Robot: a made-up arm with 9 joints. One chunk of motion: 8 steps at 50 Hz.
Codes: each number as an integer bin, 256 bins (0 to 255) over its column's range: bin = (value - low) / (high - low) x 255, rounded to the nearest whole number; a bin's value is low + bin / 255 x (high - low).
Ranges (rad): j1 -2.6..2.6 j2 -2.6..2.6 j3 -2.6..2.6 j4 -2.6..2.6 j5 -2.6..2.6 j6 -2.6..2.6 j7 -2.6..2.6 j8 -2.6..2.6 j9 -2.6..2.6
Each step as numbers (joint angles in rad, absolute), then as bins.
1 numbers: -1.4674 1.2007 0.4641 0.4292 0.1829 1.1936 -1.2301 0.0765 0.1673
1 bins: 56 186 150 149 136 186 67 131 136
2 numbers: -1.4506 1.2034 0.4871 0.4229 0.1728 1.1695 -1.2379 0.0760 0.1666
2 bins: 56 187 151 148 136 185 67 131 136
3 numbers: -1.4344 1.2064 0.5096 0.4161 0.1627 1.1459 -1.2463 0.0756 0.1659
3 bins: 57 187 152 148 135 184 66 131 136
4 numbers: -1.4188 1.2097 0.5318 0.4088 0.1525 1.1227 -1.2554 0.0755 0.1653
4 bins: 58 187 154 148 135 183 66 131 136
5 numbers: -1.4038 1.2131 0.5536 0.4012 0.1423 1.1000 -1.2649 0.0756 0.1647
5 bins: 59 187 155 147 134 181 65 131 136
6 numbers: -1.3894 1.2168 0.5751 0.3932 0.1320 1.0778 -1.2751 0.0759 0.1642
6 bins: 59 187 156 147 134 180 65 131 136
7 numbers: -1.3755 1.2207 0.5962 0.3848 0.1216 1.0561 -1.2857 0.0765 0.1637
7 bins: 60 187 157 146 133 179 64 131 136
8 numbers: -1.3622 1.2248 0.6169 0.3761 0.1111 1.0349 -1.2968 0.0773 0.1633
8 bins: 61 188 158 146 133 178 64 131 136
